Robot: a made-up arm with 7 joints.
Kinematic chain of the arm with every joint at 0, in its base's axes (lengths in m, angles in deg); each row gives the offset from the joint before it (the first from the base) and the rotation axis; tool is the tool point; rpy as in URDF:
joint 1: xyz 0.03 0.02 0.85 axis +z
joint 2: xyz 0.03 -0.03 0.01 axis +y
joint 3: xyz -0.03 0 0.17 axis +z
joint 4: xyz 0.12 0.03 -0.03 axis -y
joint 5: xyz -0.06 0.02 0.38 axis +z
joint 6: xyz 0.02 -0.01 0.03 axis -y
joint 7: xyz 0.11 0 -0.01 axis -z
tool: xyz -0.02 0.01 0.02 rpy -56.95 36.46 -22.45
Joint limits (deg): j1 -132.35..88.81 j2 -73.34..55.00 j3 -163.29..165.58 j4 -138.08..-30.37 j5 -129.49..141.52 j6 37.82..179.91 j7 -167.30..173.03
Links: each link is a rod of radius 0.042 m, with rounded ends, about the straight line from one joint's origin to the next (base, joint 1, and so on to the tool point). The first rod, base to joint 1, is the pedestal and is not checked.
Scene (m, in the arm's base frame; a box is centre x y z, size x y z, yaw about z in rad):
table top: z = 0
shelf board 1: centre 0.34 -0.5 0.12 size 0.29 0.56 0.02 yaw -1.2
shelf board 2: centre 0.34 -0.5 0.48 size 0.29 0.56 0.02 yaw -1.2
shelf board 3: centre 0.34 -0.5 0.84 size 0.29 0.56 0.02 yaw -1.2
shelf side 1: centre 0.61 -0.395 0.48 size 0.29 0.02 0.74 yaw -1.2
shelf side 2: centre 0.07 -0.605 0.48 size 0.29 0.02 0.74 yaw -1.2
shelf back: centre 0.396 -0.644 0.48 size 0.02 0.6 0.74 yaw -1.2
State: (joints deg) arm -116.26 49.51 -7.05 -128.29 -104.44 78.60 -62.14
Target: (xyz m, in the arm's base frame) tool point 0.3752 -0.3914 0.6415
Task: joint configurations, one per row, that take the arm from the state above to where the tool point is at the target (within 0.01 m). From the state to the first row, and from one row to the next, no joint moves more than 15 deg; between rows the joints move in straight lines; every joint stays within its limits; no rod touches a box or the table.
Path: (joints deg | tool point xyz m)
1: -115.09 46.29 0.07 -129.69 -108.02 92.18 -60.28 | -0.0827 -0.2713 0.3979
2: -113.91 43.06 7.18 -131.09 -111.60 105.77 -58.42 | 0.0049 -0.3044 0.4252
3: -112.74 39.84 14.30 -132.49 -115.18 119.35 -56.57 | 0.0890 -0.3177 0.4632
4: -111.57 36.62 21.41 -133.88 -118.75 132.94 -54.71 | 0.1640 -0.3119 0.5076
5: -110.39 33.40 28.53 -135.28 -122.33 146.52 -52.85 | 0.2265 -0.2901 0.5543
6: -109.22 30.17 35.64 -136.68 -125.91 160.11 -50.99 | 0.2743 -0.2570 0.5998
7: -108.05 26.95 42.76 -138.08 -129.49 173.69 -49.13 | 0.3076 -0.2175 0.6415
8: -105.24 26.79 41.64 -135.00 -125.58 158.85 -51.02 | 0.3290 -0.2406 0.6307
9: -102.43 26.64 40.52 -131.91 -121.68 144.00 -52.90 | 0.3471 -0.2685 0.6231
10: -99.62 26.48 39.40 -128.83 -117.77 129.16 -54.79 | 0.3611 -0.2996 0.6200
11: -96.81 26.32 38.29 -125.75 -113.86 114.31 -56.67 | 0.3705 -0.3318 0.6220
12: -94.00 26.16 37.17 -122.66 -109.95 99.46 -58.56 | 0.3751 -0.3632 0.6293
13: -91.19 26.00 36.05 -119.58 -106.05 84.62 -60.44 | 0.3752 -0.3914 0.6415

